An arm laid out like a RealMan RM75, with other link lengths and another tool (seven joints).
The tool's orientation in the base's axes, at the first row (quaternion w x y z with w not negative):
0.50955 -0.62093 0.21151 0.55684
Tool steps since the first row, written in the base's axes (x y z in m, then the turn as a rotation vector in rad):
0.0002 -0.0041 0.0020 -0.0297 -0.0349 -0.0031
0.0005 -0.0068 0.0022 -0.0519 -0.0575 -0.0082
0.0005 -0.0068 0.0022 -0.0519 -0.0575 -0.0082
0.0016 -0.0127 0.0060 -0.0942 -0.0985 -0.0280
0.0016 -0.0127 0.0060 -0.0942 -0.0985 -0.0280
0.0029 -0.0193 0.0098 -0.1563 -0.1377 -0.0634
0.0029 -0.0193 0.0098 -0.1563 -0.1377 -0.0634
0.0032 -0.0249 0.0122 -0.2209 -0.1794 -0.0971
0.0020 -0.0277 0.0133 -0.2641 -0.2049 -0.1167
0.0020 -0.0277 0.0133 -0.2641 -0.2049 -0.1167
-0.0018 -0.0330 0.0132 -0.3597 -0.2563 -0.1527
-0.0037 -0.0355 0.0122 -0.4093 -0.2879 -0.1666
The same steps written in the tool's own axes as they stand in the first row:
-0.0030 0.0006 -0.0034 -0.0165 0.0395 -0.0166
-0.0039 0.0014 -0.0058 -0.0252 0.0688 -0.0264
-0.0039 0.0014 -0.0058 -0.0252 0.0688 -0.0264
-0.0088 0.0013 -0.0110 -0.0320 0.1279 -0.0446
-0.0088 0.0013 -0.0110 -0.0320 0.1279 -0.0446
-0.0139 0.0013 -0.0168 -0.0299 0.2088 -0.0540
-0.0139 0.0013 -0.0168 -0.0299 0.2088 -0.0540
-0.0177 0.0022 -0.0214 -0.0308 0.2921 -0.0642
-0.0199 0.0039 -0.0232 -0.0333 0.3458 -0.0685
-0.0199 0.0039 -0.0232 -0.0333 0.3458 -0.0685
-0.0226 0.0092 -0.0260 -0.0441 0.4595 -0.0726
-0.0230 0.0121 -0.0274 -0.0555 0.5186 -0.0784

